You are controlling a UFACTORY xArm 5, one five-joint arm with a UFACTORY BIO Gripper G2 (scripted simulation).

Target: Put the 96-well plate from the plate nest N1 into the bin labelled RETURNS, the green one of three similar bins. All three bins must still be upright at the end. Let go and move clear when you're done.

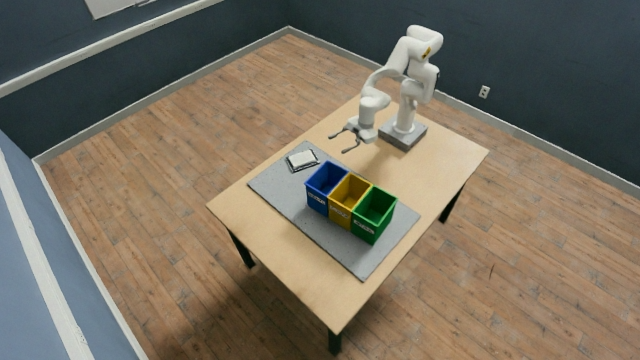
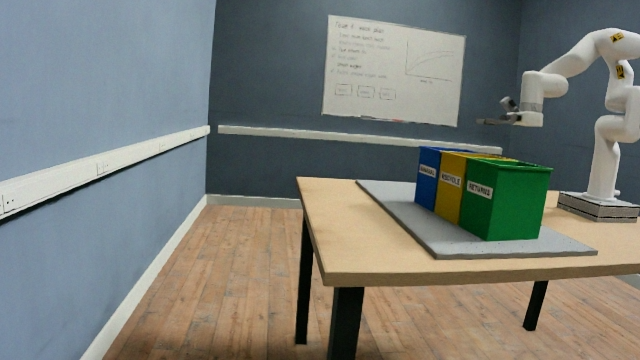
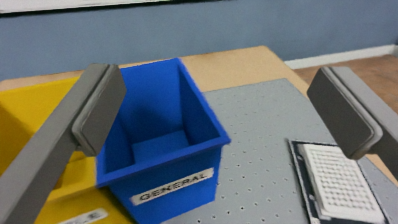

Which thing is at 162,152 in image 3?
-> A blue bin.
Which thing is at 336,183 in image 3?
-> A white 96-well plate.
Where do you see a green returns bin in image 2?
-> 500,203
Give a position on a blue bin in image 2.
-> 429,160
